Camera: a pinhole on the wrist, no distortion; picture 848 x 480 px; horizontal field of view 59.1 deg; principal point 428.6 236.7 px. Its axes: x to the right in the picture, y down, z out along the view. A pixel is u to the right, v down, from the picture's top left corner.
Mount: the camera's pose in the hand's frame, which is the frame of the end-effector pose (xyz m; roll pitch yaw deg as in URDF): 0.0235 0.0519 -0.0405 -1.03 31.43 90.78
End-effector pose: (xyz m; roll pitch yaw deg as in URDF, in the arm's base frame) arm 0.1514 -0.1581 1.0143 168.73 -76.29 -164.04
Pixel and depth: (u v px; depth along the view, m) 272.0 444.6 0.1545
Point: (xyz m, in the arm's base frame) 0.0433 -0.0613 0.9718
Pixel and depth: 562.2 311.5 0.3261
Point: -0.0687 0.0972 0.9613
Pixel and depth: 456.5 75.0 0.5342
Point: -0.3020 0.1518 1.0578
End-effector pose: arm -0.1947 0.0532 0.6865 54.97 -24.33 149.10
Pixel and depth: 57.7 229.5 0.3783
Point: 0.0263 0.2241 0.9599
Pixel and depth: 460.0 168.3 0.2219
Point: -0.1355 0.0377 0.9089
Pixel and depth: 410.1 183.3 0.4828
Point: 0.0035 0.0987 1.1227
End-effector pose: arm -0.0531 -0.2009 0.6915 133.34 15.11 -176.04
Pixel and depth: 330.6 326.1 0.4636
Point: -0.0192 0.2481 0.6158
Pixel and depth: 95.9 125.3 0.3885
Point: -0.1006 0.1487 0.4952
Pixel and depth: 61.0 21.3 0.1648
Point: -0.1165 -0.0530 0.6280
